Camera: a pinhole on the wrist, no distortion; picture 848 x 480 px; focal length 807.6 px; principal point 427.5 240.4 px. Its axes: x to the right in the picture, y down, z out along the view. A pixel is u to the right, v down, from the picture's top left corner.
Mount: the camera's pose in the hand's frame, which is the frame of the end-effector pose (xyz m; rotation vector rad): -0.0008 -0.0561 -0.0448 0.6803 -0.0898 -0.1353
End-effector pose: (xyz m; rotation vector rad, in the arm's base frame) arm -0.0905 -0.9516 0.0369 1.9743 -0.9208 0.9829
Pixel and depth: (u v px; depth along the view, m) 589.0 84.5 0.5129
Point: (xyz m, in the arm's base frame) 0.4043 -0.9839 -0.2047
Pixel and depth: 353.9 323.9 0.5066
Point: 0.2535 -1.0875 -0.3124
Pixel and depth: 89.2 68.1 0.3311
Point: 0.1229 -0.8972 -0.2779
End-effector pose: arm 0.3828 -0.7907 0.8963 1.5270 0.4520 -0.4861
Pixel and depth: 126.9 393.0 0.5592
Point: -0.0112 -1.2286 0.8070
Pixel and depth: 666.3 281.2 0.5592
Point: 0.2223 -1.1991 0.5068
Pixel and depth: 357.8 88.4 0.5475
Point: 0.0077 -1.0940 0.5809
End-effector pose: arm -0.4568 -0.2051 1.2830 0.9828 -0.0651 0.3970
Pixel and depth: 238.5 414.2 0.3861
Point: -0.4632 -0.5991 1.2486
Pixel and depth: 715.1 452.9 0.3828
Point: -0.2450 -0.5556 1.2951
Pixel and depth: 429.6 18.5 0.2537
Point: -0.3846 -0.4355 1.1213
